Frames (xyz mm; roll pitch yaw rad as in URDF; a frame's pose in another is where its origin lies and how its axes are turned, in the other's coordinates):
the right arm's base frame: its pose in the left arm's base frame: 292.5 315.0 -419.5 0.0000 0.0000 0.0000
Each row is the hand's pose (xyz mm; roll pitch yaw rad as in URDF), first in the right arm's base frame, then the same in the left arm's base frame.
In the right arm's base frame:
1: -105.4 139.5 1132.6 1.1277 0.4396 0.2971
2: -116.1 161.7 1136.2 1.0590 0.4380 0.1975
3: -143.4 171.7 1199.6 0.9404 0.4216 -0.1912
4: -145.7 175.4 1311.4 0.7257 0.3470 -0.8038
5: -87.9 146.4 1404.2 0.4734 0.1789 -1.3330
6: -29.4 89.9 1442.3 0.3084 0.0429 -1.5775
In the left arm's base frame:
1: 187.1 454.5 713.1 1.1277 0.4396 0.2971
2: 176.4 476.7 716.7 1.0590 0.4380 0.1975
3: 149.1 486.7 780.1 0.9404 0.4216 -0.1912
4: 146.8 490.4 891.9 0.7257 0.3470 -0.8038
5: 204.6 461.4 984.7 0.4734 0.1789 -1.3330
6: 263.1 404.9 1022.8 0.3084 0.0429 -1.5775

